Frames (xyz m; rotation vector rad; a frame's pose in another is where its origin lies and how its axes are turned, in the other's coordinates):
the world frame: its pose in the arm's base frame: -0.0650 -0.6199 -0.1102 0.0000 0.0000 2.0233
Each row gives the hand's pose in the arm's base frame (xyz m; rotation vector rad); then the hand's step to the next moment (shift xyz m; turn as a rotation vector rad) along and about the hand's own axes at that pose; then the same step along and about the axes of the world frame.
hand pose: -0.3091 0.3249 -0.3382 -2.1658 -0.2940 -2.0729
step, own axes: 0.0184 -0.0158 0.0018 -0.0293 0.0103 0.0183
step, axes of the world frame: 0.0155 -0.0063 0.0176 -0.0150 -0.0139 -0.0297
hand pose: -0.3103 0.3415 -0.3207 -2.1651 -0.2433 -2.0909
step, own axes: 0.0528 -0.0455 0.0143 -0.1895 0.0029 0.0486
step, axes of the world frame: 0.0412 -0.0274 0.0511 -0.0176 -0.0383 -0.1911
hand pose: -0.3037 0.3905 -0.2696 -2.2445 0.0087 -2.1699
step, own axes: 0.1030 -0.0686 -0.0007 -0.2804 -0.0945 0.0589
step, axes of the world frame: 0.0591 -0.0311 0.1042 0.0688 -0.0873 -0.2805
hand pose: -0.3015 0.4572 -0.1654 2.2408 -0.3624 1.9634
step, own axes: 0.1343 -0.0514 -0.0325 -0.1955 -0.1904 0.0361
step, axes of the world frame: 0.0419 -0.0192 0.1400 0.1441 -0.1398 -0.1883
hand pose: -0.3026 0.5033 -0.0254 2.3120 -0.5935 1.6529
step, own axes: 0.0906 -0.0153 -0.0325 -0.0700 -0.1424 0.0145
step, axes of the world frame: 0.0072 -0.0087 0.0968 0.0950 -0.1102 -0.0649
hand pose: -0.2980 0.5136 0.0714 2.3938 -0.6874 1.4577
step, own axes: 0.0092 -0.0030 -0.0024 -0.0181 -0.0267 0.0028
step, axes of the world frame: -0.0003 -0.0035 0.0093 0.0198 -0.0195 -0.0166
